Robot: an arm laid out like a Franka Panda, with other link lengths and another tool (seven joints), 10 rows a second.
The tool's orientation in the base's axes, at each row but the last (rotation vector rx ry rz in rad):
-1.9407 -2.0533 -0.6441
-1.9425 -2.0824 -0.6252
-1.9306 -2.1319 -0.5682
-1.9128 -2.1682 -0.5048
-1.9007 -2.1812 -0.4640
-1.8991 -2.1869 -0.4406
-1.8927 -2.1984 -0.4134
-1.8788 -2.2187 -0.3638
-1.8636 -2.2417 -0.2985
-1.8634 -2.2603 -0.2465
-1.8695 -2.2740 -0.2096
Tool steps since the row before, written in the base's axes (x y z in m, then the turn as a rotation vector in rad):
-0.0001 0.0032 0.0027 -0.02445 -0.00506 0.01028
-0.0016 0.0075 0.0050 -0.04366 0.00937 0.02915
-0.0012 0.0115 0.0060 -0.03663 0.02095 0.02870
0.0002 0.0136 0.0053 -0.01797 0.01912 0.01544
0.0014 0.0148 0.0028 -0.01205 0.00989 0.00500
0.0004 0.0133 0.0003 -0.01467 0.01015 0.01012
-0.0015 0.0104 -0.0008 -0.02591 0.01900 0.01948
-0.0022 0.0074 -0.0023 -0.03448 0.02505 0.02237
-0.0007 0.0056 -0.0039 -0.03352 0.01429 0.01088
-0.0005 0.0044 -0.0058 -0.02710 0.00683 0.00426
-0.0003 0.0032 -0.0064 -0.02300 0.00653 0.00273
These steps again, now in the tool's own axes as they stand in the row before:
0.0041 0.0004 -0.0009 0.00243 -0.02274 -0.01435
0.0091 -0.0006 -0.0012 0.02552 -0.03835 -0.02686
0.0130 0.0004 -0.0008 0.03500 -0.03069 -0.02092
0.0144 0.0022 0.0004 0.02579 -0.01400 -0.00811
0.0144 0.0034 0.0029 0.01267 -0.01025 -0.00155
0.0124 0.0021 0.0045 0.01508 -0.01237 -0.00633
0.0096 -0.0001 0.0043 0.02818 -0.02159 -0.01232
0.0065 -0.0011 0.0046 0.03615 -0.02895 -0.01310
0.0043 0.0002 0.0054 0.02255 -0.03017 -0.00523
0.0028 0.0003 0.0067 0.01257 -0.02530 -0.00105
0.0016 0.0004 0.0070 0.01116 -0.02132 0.00014

